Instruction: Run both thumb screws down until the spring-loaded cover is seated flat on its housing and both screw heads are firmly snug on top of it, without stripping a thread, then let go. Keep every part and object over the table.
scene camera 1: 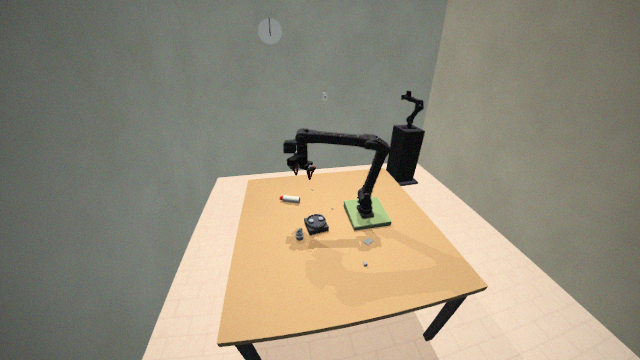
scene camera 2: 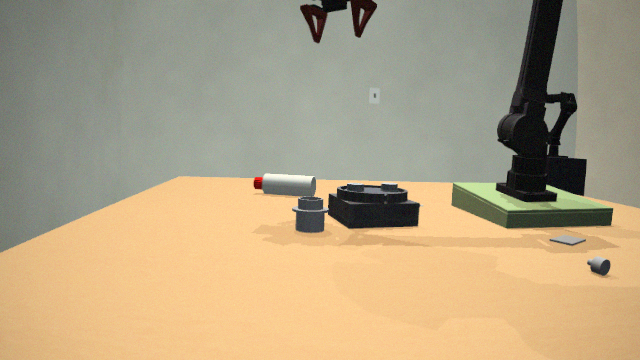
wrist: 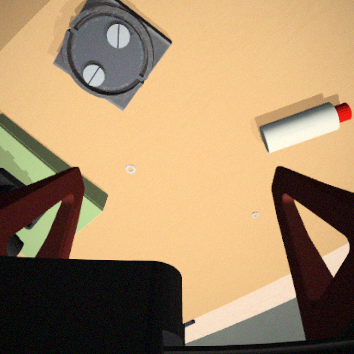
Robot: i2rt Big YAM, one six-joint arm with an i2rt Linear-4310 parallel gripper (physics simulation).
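Places are measured from the arm's base along level axes (x ahead, y left, z up), in centimetres.
Pixels of known places: gripper, between the fingertips: (scene camera 1: pixel 303 177) (scene camera 2: pixel 336 39) (wrist: pixel 177 176); arm's base, origin of its link: (scene camera 1: pixel 365 211) (scene camera 2: pixel 525 195).
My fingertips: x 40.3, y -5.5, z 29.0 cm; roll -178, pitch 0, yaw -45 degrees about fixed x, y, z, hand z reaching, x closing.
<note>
Ahead of a thing's pixels: the offset from my fingertips to its top centre.
The dark square housing {dz -27.8, dx -6.0, dy +7.9 cm} (scene camera 1: pixel 317 230) (scene camera 2: pixel 385 216) (wrist: pixel 123 100) stands on the table with the round dark cover {dz -28.0, dx -6.0, dy +7.9 cm} (wrist: pixel 107 57) inside its raised ring. Two pale slotted screw heads show on the cover: one screw head (wrist: pixel 118 36) (scene camera 2: pixel 389 187) and the other screw head (wrist: pixel 93 75) (scene camera 2: pixel 355 187). In scene camera 2 both heads stand slightly above the ring's rim; whether the cover is flat or the screws are snug I cannot tell. My gripper (scene camera 1: pixel 303 176) (scene camera 2: pixel 338 39) (wrist: pixel 177 176) is open and empty, high above the table and apart from the housing.
A grey flanged cylinder {dz -28.4, dx +5.8, dy +15.5 cm} (scene camera 1: pixel 299 234) (scene camera 2: pixel 310 216) stands beside the housing. A white bottle {dz -28.4, dx +8.0, dy -22.5 cm} (scene camera 1: pixel 290 199) (scene camera 2: pixel 289 185) (wrist: pixel 301 127) with a red cap lies behind. Small rings {dz -33.2, dx -21.3, dy -7.8 cm} (wrist: pixel 130 169) {dz -33.2, dx -11.2, dy -35.0 cm} (wrist: pixel 255 215), a flat plate {dz -33.1, dx -34.0, dy +27.2 cm} (scene camera 1: pixel 368 241) (scene camera 2: pixel 567 240), a small knob {dz -31.4, dx -25.6, dy +42.2 cm} (scene camera 1: pixel 365 263) (scene camera 2: pixel 599 266) and the green base (scene camera 1: pixel 351 215) (scene camera 2: pixel 555 218) are around.
</note>
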